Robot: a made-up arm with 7 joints.
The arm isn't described. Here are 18 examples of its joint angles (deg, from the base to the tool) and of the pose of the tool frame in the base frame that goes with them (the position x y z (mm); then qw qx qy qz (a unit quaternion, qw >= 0)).
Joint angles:
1: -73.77 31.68 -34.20 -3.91 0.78 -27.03 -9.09
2: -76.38 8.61 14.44 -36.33 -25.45 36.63 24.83
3: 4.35 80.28 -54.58 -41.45 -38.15 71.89 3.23
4: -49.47 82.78 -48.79 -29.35 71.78 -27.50 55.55
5: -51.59 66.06 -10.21 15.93 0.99 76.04 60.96
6: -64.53 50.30 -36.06 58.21 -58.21 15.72 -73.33
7: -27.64 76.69 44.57 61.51 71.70 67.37 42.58
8: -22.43 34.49 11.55 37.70 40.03 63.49 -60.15
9: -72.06 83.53 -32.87 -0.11 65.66 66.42 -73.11
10: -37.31 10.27 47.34 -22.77 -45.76 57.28 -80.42
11: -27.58 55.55 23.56 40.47 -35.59 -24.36 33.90
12: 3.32 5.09 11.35 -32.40 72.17 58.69 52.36
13: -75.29 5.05 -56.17 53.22 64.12 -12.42 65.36
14: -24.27 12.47 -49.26 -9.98 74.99 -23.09 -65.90
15: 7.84 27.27 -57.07 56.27 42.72 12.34 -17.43
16: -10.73 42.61 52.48 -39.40 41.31 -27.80 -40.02
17: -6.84 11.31 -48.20 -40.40 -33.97 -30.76 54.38
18: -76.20 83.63 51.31 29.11 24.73 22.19 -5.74
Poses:
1: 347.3 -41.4 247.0 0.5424 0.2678 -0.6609 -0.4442
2: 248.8 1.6 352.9 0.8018 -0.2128 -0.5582 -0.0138
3: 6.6 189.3 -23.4 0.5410 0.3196 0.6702 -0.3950
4: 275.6 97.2 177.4 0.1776 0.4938 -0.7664 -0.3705
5: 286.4 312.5 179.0 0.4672 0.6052 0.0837 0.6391
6: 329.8 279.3 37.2 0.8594 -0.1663 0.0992 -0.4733
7: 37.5 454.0 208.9 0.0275 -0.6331 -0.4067 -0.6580
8: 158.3 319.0 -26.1 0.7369 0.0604 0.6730 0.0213
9: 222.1 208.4 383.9 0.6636 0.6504 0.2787 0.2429
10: 267.9 190.5 96.5 0.6849 -0.2985 -0.3170 -0.5842
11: 238.7 387.8 49.6 0.7609 0.1210 -0.3224 0.5499
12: 126.0 186.8 14.8 0.4199 0.6650 0.0088 0.6175
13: 389.8 -103.8 77.6 0.4507 0.4820 -0.7378 -0.1423
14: 216.0 -91.8 43.2 0.2199 0.6241 -0.1549 -0.7336
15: -73.5 218.6 -191.8 0.3729 0.4239 0.5402 -0.6240
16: 114.6 268.1 270.9 0.4812 0.8485 -0.2070 -0.0747
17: 116.2 -126.2 65.9 0.8266 -0.5309 -0.1607 0.0953
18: 62.1 433.1 388.6 0.6611 0.2684 -0.3525 0.6055
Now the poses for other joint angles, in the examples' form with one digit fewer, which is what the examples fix.
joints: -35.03 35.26 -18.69 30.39 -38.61 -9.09 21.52
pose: 291 158 -78 0.988 0.047 -0.073 0.131
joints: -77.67 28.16 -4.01 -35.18 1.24 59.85 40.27
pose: 262 22 347 0.812 0.125 -0.494 0.286
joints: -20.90 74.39 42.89 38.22 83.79 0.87 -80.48
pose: 127 435 299 0.560 0.461 0.688 0.005
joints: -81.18 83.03 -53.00 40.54 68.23 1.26 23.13
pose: 286 338 350 0.149 0.983 -0.104 0.041
